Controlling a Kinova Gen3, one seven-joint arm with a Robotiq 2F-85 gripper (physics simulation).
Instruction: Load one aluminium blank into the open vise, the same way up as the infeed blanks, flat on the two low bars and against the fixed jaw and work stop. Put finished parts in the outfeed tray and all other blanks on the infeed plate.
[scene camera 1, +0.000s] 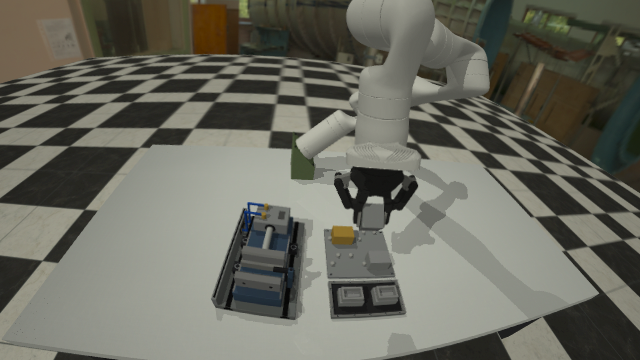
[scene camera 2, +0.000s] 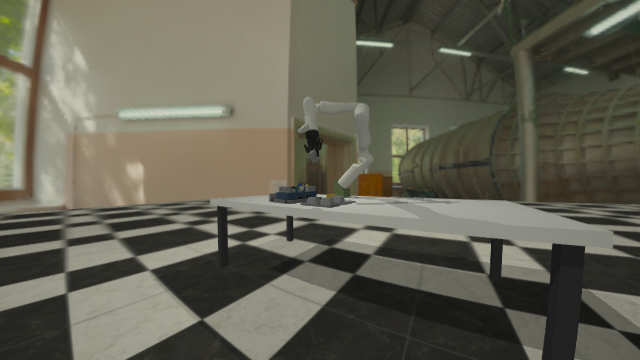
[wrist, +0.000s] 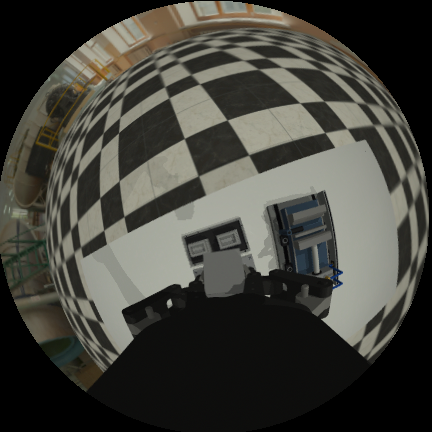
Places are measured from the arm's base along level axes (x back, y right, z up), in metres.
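Where they show: gripper, fingertip midpoint: (scene camera 1: 370, 224) (scene camera 2: 314, 158) (wrist: 225, 274); arm's base, origin of the base link: (scene camera 1: 303, 149) (scene camera 2: 342, 184).
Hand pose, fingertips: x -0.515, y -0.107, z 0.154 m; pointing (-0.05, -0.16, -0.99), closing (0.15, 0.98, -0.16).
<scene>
Things, the pixels of their top centre, and the offset from my fingertips. "spot": a spot on its surface instead.
- infeed plate, middle of its top: (scene camera 1: 358, 251) dz -0.247, dx +0.119, dy -0.060 m
- plain grey blank, middle of its top: (scene camera 1: 379, 256) (scene camera 2: 337, 196) dz -0.211, dx +0.076, dy -0.105 m
- orange-yellow block, middle of its top: (scene camera 1: 343, 231) dz -0.211, dx +0.166, dy -0.014 m
- vise, middle of its top: (scene camera 1: 263, 240) (wrist: 319, 251) (scene camera 2: 296, 185) dz -0.156, dx +0.074, dy +0.203 m
- outfeed tray, surface spot: (scene camera 1: 367, 315) spot: dz -0.243, dx -0.078, dy -0.051 m
My gripper (scene camera 1: 372, 220) (scene camera 2: 313, 152) (wrist: 225, 274) is shut on a grey blank (scene camera 1: 373, 210) (scene camera 2: 314, 157) (wrist: 223, 270), held in the air above and behind the infeed plate (scene camera 1: 345, 270) in scene camera 1. A plain grey blank (scene camera 1: 378, 260) and an orange-yellow block (scene camera 1: 342, 235) sit on that plate. The vise (scene camera 1: 258, 295) (wrist: 304, 207) stands to the left; its jaws are apart and no blank shows between them. A black arm (scene camera 1: 281, 269) reaches over the gap. The outfeed tray (scene camera 1: 367, 315) holds two pocketed parts (scene camera 1: 350, 296) (scene camera 1: 385, 294) (wrist: 198, 248) (wrist: 228, 240). The low bars are hard to make out.
Blue pipes (scene camera 1: 247, 215) (wrist: 337, 278) rise at the rear corner of the vise. A green wedge-shaped stand (scene camera 1: 302, 167) is at the arm's base. The infeed plate and outfeed tray lie close together, right of the vise in scene camera 1.
</scene>
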